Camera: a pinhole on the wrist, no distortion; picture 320 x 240 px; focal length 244.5 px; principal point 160.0 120.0 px. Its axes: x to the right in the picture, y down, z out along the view. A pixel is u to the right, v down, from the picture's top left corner.
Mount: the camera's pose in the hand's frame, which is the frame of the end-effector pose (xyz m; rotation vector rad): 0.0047 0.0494 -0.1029 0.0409 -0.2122 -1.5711
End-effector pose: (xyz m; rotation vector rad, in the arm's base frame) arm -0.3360 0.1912 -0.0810 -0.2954 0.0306 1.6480
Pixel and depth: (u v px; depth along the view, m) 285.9 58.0 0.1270
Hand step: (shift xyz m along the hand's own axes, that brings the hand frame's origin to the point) -0.0483 -0.0019 0.0236
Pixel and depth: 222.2 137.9 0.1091
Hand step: -0.0052 0.0337 0.0084
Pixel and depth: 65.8 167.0 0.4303
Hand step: 0.0200 0.2613 0.3147
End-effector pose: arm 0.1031 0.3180 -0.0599 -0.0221 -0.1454 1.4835
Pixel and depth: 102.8 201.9 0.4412
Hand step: 0.0816 0.2004 0.3425
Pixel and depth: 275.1 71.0 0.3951
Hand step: -0.1392 -0.0928 0.2921
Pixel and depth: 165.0 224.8 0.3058
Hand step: 0.0851 0.0768 0.2188
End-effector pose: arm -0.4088 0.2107 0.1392 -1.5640 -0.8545 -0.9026
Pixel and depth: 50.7 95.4 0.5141
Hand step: -0.1252 0.3336 0.3684
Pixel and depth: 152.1 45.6 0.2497
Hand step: -0.1101 0.0843 0.1290
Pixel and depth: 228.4 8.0 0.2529
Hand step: -0.1511 0.0062 0.1343
